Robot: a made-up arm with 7 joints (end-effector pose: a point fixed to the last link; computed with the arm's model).
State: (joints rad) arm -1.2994 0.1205 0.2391 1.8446 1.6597 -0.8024 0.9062
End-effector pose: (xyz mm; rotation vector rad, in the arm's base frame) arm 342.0 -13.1 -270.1 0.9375 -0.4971 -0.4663
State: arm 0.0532 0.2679 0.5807 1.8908 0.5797 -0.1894 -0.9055
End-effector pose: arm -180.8 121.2 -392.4 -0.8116 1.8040 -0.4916
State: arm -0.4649 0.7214 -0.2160 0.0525 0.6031 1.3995 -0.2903
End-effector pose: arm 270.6 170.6 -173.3 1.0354 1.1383 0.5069
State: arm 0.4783 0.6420 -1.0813 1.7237 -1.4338 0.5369 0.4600
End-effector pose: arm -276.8 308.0 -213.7 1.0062 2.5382 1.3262
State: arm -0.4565 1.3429 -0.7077 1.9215 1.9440 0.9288 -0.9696
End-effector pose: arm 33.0 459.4 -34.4 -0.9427 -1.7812 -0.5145
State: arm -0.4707 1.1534 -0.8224 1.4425 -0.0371 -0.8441 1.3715
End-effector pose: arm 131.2 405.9 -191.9 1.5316 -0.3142 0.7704
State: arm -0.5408 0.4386 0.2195 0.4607 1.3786 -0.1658 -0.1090
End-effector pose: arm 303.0 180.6 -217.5 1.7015 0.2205 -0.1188
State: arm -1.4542 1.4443 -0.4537 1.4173 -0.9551 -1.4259 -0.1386
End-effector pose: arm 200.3 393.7 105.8 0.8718 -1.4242 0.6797
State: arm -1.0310 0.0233 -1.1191 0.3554 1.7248 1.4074 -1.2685
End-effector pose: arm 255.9 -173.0 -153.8 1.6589 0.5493 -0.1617
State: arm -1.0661 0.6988 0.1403 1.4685 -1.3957 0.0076 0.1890
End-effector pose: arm 335.1 269.4 -201.0 -1.0068 0.2327 0.8991
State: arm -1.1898 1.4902 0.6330 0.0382 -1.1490 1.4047 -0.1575
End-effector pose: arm 127.9 252.1 227.3 0.0434 -0.1169 -0.0934
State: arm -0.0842 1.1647 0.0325 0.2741 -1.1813 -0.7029 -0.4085
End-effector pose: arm 211.0 307.5 -117.0 0.1741 -0.4275 -0.1712
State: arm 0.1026 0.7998 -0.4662 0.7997 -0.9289 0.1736 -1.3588
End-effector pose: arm 13.4 277.2 -350.1 -0.8099 1.1438 -0.7924
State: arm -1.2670 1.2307 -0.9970 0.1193 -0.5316 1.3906 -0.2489
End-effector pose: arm 333.7 161.4 -38.0 0.9379 1.1931 0.0772
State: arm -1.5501 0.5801 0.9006 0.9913 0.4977 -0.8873 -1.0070
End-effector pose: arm 385.7 221.7 59.5 0.8177 -0.8951 -0.3262
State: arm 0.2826 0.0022 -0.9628 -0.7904 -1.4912 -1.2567 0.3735
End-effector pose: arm 65.8 -62.2 -140.0 -2.1525 -0.0237 0.7176
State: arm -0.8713 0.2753 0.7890 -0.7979 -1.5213 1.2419 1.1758
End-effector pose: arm 179.1 120.9 33.9 -0.5384 -0.1211 0.2221
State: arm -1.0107 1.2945 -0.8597 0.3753 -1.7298 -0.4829 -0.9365
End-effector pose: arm 333.3 227.9 -49.1 -0.0908 -0.3891 -0.9287
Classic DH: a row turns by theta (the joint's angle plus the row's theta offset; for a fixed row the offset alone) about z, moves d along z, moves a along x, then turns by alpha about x. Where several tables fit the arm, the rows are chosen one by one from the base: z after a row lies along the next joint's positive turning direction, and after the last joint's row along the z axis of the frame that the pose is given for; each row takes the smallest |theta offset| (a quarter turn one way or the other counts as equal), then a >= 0, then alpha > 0; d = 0 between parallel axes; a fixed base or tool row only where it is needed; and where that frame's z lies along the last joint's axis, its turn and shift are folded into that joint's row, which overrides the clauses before.
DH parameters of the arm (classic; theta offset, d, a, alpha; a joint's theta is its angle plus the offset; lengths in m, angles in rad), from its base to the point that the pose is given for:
base (fixed): -0.071 0 0 -1.3004
joint 1: -1.3111 0.0317 -0.0116 -1.5708
joint 2: 1.2915 0 -0.0095 1.5708
joint 3: 1.5708 -0.2228 0.0129 -1.5708
joint 4: 1.5708 0.0025 0.0136 1.5708
joint 5: 0 0.1921 0 -1.5708
joint 6: -1.5708 0 0.0339 1.5708
joint 7: 0 0 0 0

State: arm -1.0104 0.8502 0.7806 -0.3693 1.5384 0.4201 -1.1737
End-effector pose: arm 156.3 228.6 137.7 1.1302 0.3116 0.9970
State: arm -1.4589 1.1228 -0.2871 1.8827 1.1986 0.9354 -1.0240
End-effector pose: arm 234.8 392.0 -41.4 0.3308 2.0628 0.6949
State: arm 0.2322 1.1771 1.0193 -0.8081 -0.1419 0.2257 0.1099
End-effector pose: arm 130.5 173.1 69.9 1.2686 -0.7078 0.2924
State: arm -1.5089 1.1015 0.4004 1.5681 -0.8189 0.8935 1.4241
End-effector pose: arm 323.3 337.3 -14.7 -0.5090 1.1776 1.6038
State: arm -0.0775 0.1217 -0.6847 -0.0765 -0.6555 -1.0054 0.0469
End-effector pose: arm 143.3 -61.0 -241.3 -0.8547 -0.5559 -0.2352
